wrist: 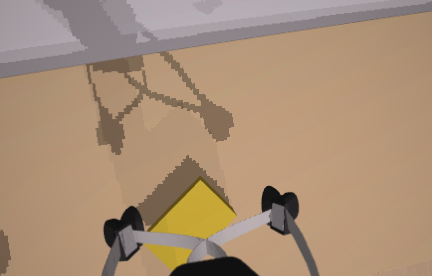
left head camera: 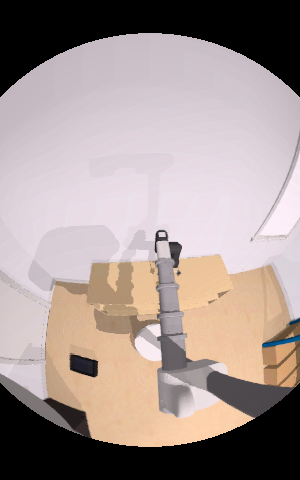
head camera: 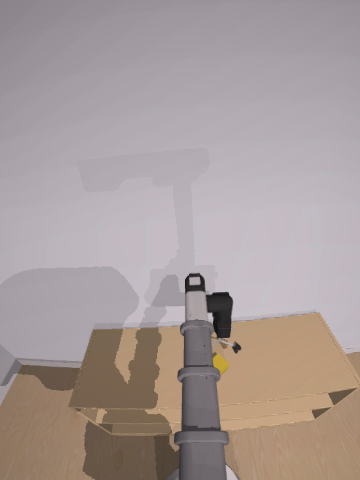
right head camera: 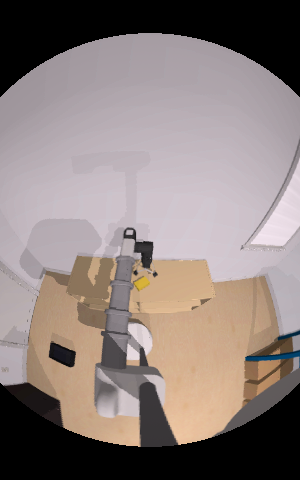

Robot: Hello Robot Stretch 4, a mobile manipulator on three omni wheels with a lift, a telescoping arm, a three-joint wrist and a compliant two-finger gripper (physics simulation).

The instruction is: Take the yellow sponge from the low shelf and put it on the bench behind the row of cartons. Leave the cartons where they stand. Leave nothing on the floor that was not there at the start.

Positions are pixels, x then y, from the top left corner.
Scene:
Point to a low wooden shelf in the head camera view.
At 290,370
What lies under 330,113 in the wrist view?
A low wooden shelf.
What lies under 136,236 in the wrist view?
The gripper.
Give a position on a yellow sponge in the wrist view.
200,211

